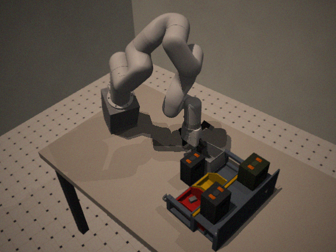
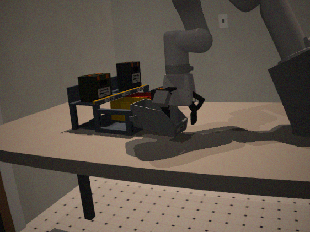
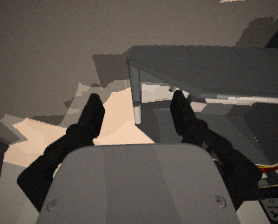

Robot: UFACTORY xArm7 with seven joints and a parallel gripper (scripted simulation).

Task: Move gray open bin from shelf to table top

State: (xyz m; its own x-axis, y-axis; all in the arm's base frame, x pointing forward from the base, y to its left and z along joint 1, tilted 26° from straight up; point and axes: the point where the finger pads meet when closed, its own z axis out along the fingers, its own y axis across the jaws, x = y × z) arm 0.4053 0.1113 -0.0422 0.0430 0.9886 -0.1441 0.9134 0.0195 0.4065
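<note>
My gripper is now 8 cm short of the gray open bin and 1 cm below it. Also, from my hand: yellow bin (24 cm ahead, 12 cm to the right); then red bin (24 cm to the right, 23 cm ahead); then dark box (11 cm to the right, 10 cm ahead, 2 cm above).
</note>
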